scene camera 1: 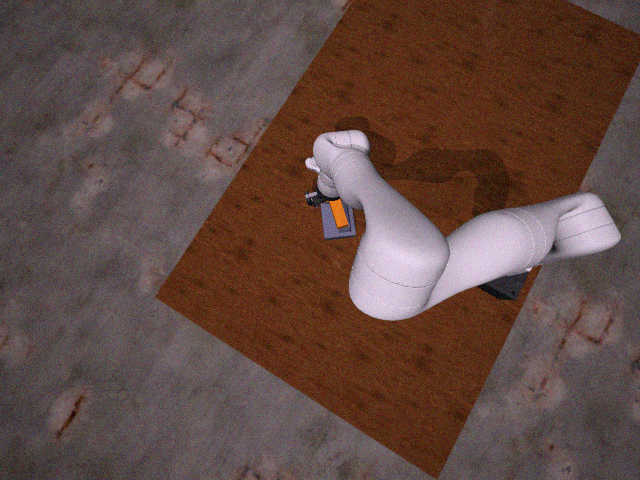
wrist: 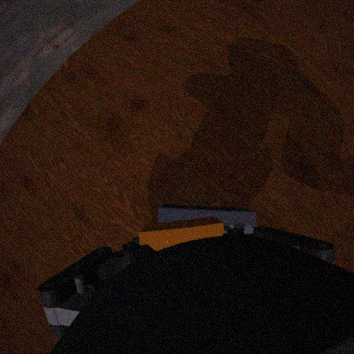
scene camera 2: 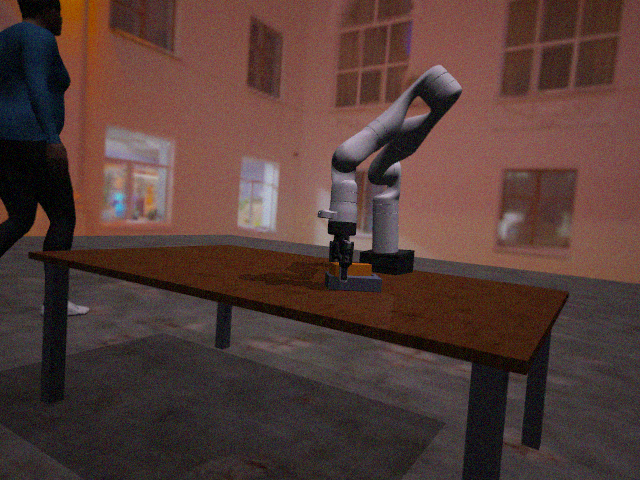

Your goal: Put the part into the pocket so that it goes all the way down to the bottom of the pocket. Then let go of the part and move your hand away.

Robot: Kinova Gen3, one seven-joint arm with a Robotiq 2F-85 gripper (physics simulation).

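Frame: origin at the arm's base, x ahead, y left, z up, level; centimetres.
Seen in the pictures: gripper, between the fingertips: (scene camera 1: 327, 201) (wrist: 180, 236) (scene camera 2: 338, 280); arm's base, origin of its link: (scene camera 2: 385, 251).
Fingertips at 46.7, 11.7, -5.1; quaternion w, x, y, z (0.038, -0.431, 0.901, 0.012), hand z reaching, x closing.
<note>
Offsets run from my fingertips to a thing's top centre, as dx, dy, dz. Level surfaces: height alone.
The part is an orange block @(-2.9, +2.1, +4.5) (scene camera 1: 339, 212) (scene camera 2: 360, 269) (wrist: 180, 232). It sits in the grey-blue pocket block @(-4.4, +1.5, +1.6) (scene camera 1: 330, 230) (scene camera 2: 365, 283) (wrist: 239, 215) on the wooden table @(dz -2.1) (scene camera 1: 465, 103) (scene camera 2: 465, 314), and its top still stands above the pocket's rim. My gripper (scene camera 2: 341, 272) points straight down and is shut on the near end of the orange part. In the wrist view the gripper's dark body hides most of the part and the pocket. In the overhead view the arm covers the gripper.
The robot's black base (scene camera 2: 388, 260) (scene camera 1: 504, 287) stands on the table just behind the pocket block. A person in a blue top (scene camera 2: 30, 103) walks at the far left beside the table. The table's left edge shows in the wrist view.
</note>
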